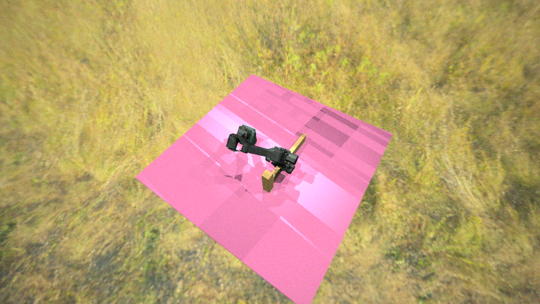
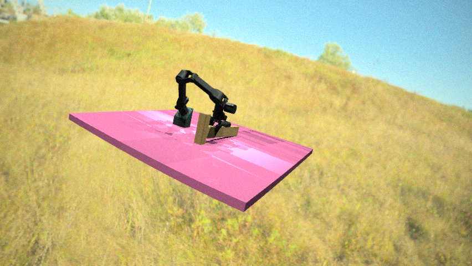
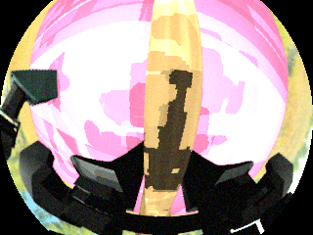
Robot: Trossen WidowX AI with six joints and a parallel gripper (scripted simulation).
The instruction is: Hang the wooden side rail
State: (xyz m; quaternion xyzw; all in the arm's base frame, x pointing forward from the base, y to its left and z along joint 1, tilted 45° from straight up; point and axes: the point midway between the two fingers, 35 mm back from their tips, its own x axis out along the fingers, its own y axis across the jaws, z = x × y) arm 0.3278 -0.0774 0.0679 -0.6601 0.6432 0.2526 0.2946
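Now: the headboard post 10 mm behind my gripper tip, 130 mm to the right of it and 40 mm above it.
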